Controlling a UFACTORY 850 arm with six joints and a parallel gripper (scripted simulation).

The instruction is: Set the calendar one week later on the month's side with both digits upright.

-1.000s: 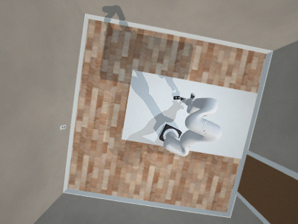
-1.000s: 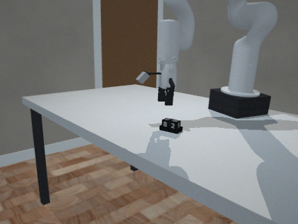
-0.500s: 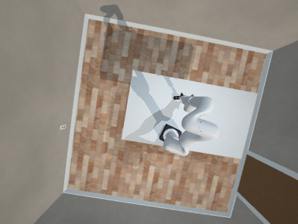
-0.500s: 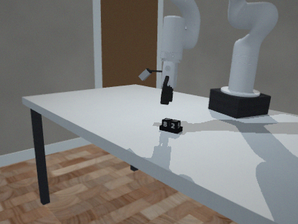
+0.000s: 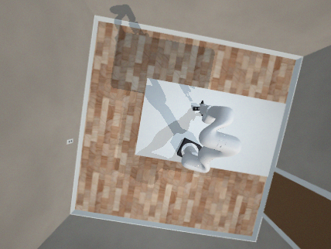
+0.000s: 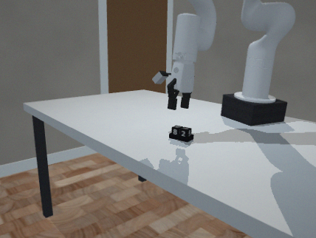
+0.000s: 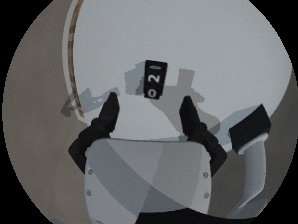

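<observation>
Right now the black calendar tray is 110 mm below my hand and 20 mm to the left of it.
</observation>
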